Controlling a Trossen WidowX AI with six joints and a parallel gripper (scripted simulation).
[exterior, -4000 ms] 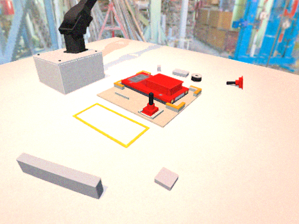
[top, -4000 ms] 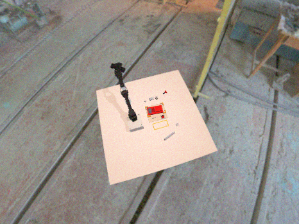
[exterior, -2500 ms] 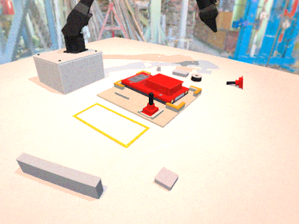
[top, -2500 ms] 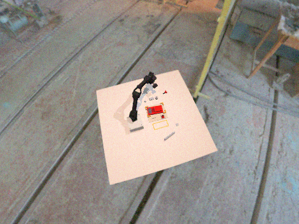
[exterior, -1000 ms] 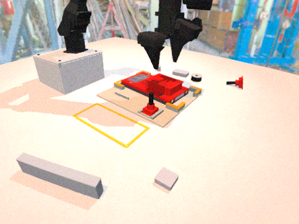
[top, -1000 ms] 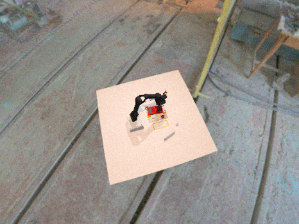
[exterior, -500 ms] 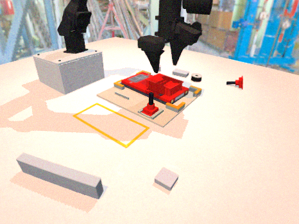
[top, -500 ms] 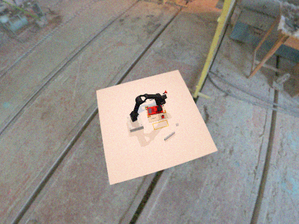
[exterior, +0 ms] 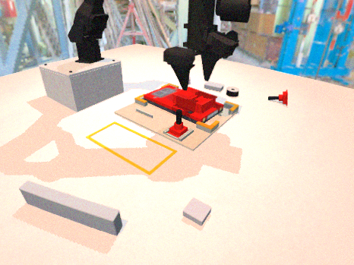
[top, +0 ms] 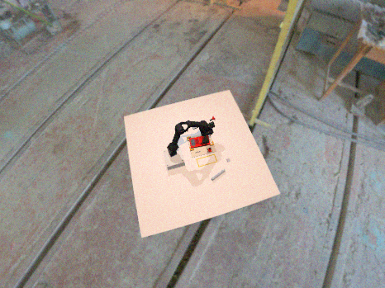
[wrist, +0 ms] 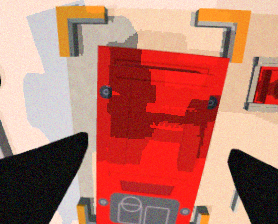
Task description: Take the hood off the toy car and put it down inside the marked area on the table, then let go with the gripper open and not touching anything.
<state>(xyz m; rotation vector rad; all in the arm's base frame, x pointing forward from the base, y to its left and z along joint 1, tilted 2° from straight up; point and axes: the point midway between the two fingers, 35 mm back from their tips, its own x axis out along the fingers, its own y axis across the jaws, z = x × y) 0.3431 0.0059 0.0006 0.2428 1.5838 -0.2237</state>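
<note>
My gripper tip is 4 cm above the red hood.
</note>
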